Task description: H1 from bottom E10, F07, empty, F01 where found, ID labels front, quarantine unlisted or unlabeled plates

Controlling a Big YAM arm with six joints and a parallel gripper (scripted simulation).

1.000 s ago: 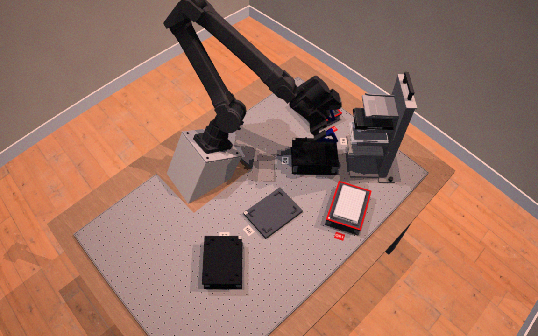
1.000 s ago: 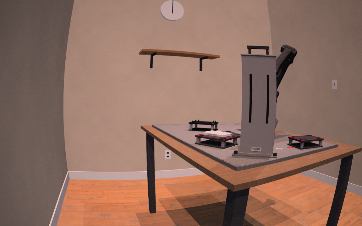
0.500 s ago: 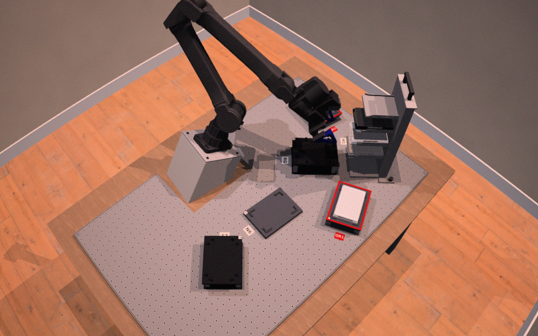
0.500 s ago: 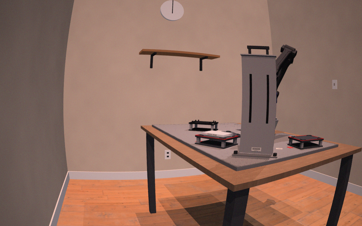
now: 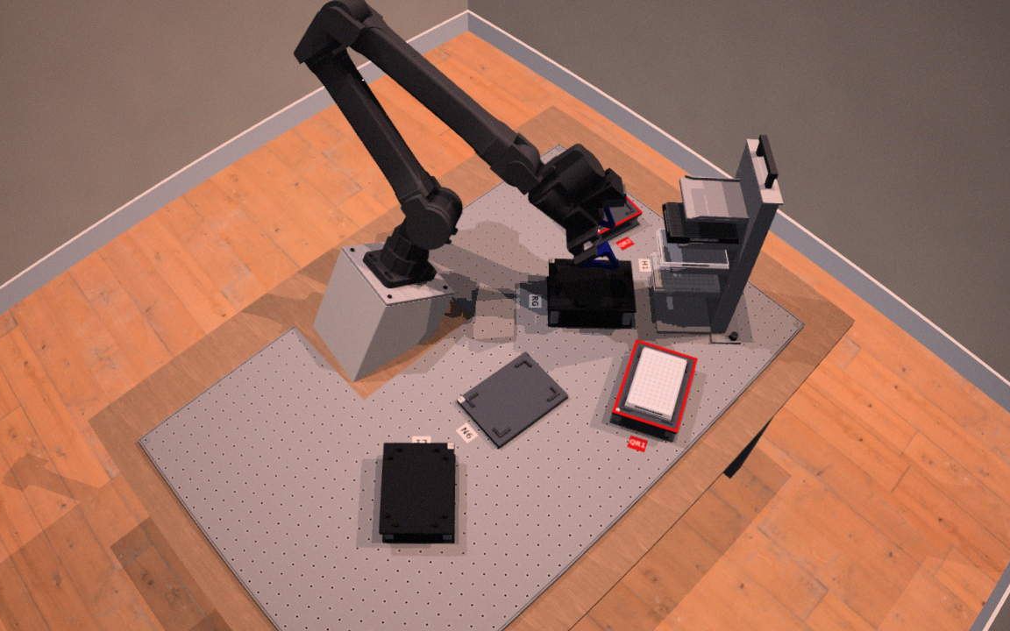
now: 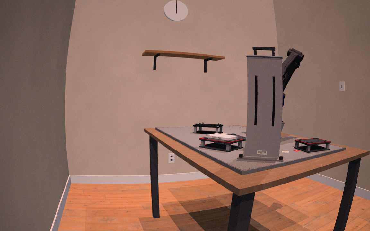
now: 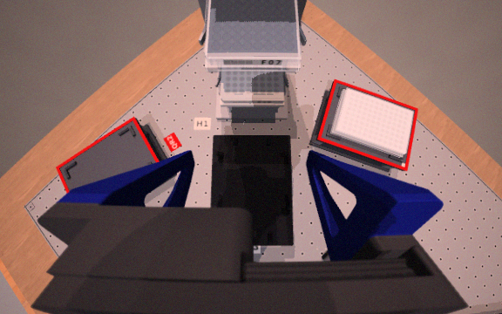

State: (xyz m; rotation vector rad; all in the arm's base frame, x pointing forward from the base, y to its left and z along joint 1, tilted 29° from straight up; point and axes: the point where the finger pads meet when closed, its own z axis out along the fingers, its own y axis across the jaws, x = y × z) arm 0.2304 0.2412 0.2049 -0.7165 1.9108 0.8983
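Right now my hand is 1 cm past the black regrip nest RG, 2 cm to the left of it and 12 cm above it. The rest, counted from my hand: H1 deck label 1 cm behind, 14 cm to the left, 18 cm below; hotel back wall 15 cm ahead, 17 cm to the left, 1 cm above; black plate 10 cm ahead, 11 cm to the left, 7 cm above.
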